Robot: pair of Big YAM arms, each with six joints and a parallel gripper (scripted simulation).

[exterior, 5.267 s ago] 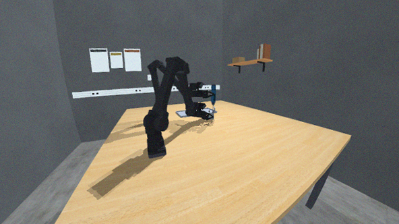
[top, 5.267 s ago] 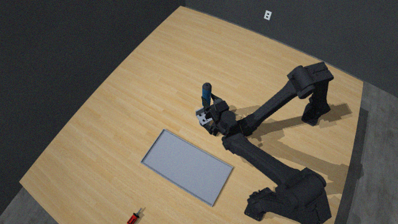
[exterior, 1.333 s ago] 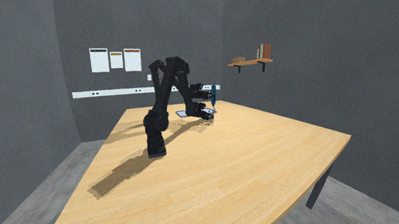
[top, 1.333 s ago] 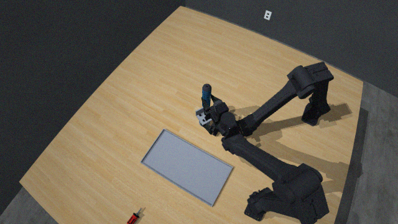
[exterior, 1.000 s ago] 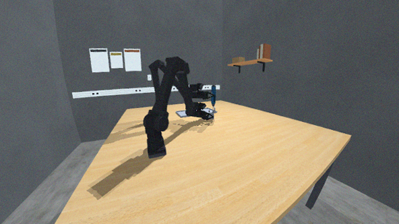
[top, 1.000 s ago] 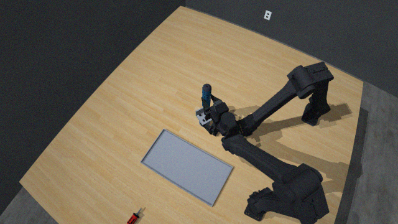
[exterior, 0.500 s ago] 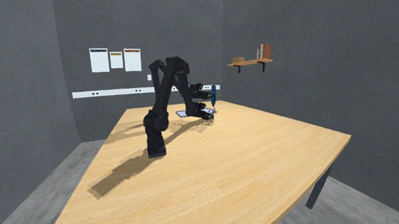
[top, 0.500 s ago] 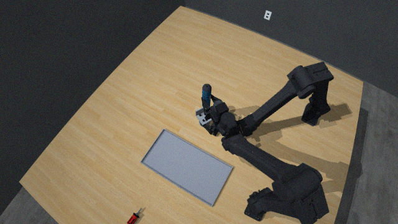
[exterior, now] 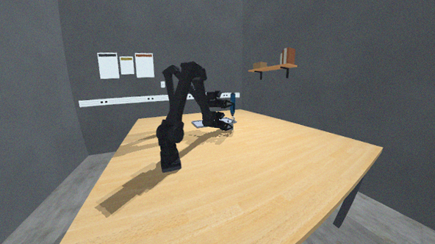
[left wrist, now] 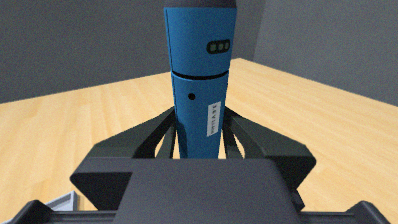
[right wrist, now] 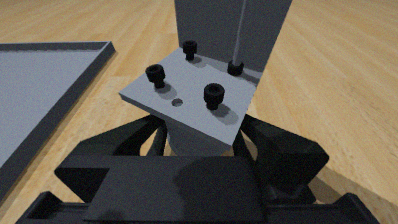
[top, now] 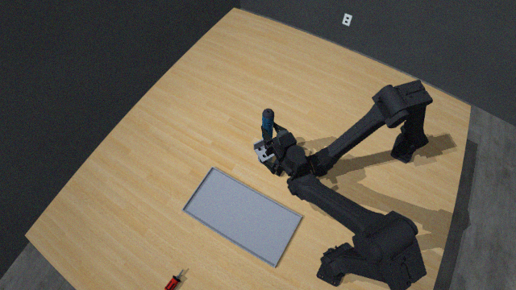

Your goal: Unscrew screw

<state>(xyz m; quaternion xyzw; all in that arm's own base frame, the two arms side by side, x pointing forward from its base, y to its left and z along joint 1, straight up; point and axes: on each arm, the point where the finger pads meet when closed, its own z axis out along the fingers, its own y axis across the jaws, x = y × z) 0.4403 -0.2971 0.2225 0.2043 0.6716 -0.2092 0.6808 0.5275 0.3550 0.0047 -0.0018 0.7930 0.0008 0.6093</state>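
Now: right hand 1 cm below the joint module. From my right hand the other things lie so: grey bracket (5 cm above); then grey tray (8 cm behind, 25 cm to the left, 2 cm below).
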